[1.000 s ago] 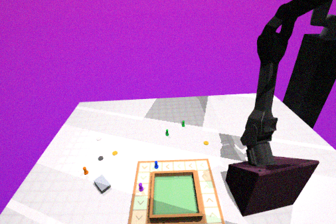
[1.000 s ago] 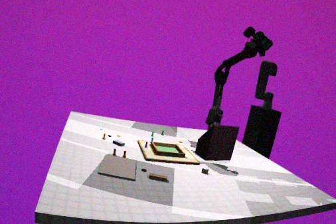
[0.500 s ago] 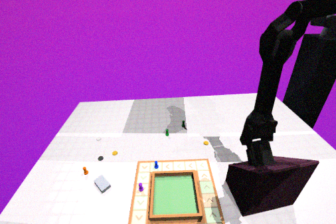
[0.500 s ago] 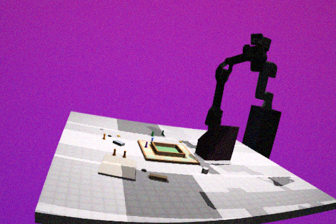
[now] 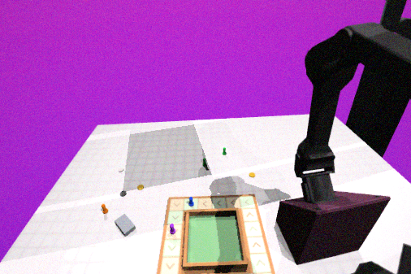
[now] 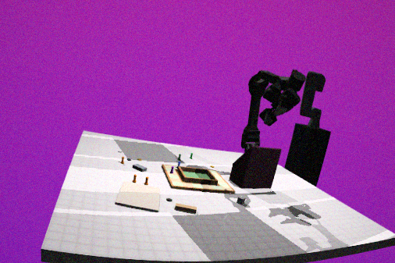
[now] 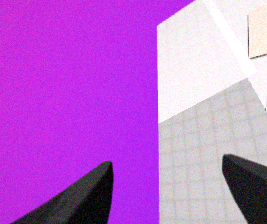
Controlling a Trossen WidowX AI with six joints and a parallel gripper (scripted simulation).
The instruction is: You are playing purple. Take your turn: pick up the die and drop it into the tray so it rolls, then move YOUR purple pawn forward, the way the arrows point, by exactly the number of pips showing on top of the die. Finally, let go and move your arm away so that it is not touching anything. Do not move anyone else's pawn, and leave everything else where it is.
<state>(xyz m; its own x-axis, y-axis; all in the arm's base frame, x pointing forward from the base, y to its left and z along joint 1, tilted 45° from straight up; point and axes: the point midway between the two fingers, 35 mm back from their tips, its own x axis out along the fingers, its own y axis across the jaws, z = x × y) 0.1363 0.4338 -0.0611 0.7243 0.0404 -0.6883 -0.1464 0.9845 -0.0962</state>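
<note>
Now: gripper tip 4 cm past the die, 12 cm to the left of it and 36 cm above it. From my gripper tip the other things lie so: green tray: 8 cm ahead, 37 cm to the right, 36 cm below; then wooden block: 22 cm ahead, 3 cm to the right, 36 cm below; then cream slab: 38 cm ahead, 12 cm to the right, 37 cm below.
</note>
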